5 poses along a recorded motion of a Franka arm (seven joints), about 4.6 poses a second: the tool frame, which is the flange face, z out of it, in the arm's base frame.
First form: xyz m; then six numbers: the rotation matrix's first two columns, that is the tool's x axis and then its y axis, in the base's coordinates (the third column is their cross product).
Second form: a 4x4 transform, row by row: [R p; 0 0 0 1], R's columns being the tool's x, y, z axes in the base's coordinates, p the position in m. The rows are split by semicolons. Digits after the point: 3 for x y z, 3 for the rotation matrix.
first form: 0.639 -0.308 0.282 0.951 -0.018 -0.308 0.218 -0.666 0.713
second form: 0.951 0.218 -0.218 0.639; -0.018 -0.666 -0.745 -0.308; -0.308 0.713 -0.629 0.282; 0 0 0 1
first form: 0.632 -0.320 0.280 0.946 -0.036 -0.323 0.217 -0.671 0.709
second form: 0.946 0.217 -0.242 0.632; -0.036 -0.671 -0.741 -0.320; -0.323 0.709 -0.627 0.280; 0 0 0 1
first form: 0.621 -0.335 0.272 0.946 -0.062 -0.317 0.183 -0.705 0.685
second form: 0.946 0.183 -0.266 0.621; -0.062 -0.705 -0.706 -0.335; -0.317 0.685 -0.656 0.272; 0 0 0 1
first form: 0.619 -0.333 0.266 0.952 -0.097 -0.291 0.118 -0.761 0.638
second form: 0.952 0.118 -0.283 0.619; -0.097 -0.761 -0.642 -0.333; -0.291 0.638 -0.713 0.266; 0 0 0 1
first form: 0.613 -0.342 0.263 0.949 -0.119 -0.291 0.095 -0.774 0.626
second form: 0.949 0.095 -0.300 0.613; -0.119 -0.774 -0.622 -0.342; -0.291 0.626 -0.723 0.263; 0 0 0 1
